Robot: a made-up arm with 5 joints.
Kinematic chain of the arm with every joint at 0, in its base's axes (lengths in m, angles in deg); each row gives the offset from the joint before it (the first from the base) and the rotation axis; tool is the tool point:
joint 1: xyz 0 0 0.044 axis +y
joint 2: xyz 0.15 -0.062 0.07 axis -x
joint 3: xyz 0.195 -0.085 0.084 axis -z
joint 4: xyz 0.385 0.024 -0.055 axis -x
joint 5: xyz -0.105 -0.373 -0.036 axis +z
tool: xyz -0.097 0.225 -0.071
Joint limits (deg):
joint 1: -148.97..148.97
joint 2: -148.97..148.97
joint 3: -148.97..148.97
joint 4: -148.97..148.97
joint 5: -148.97..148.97
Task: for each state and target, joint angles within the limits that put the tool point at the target. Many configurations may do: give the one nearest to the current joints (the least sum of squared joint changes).
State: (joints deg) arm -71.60 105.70 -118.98 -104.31 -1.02
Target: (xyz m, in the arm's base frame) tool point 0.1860 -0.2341 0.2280
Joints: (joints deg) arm -64.91 110.77 -85.03 -87.26 -24.80
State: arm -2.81 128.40 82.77 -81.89 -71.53
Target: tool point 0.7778 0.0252 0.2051
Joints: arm 28.86 120.10 68.74 -84.93 -56.84
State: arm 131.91 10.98 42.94 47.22 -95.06
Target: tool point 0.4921 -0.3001 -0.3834
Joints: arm 121.82 50.67 89.91 49.96 -92.58
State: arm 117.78 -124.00 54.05 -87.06 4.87
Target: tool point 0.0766 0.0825 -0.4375
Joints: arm 105.22 -120.81 4.83 -89.96 27.97
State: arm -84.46 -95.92 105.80 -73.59 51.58
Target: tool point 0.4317 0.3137 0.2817
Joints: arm -47.76 -82.45 111.24 -92.09 81.54
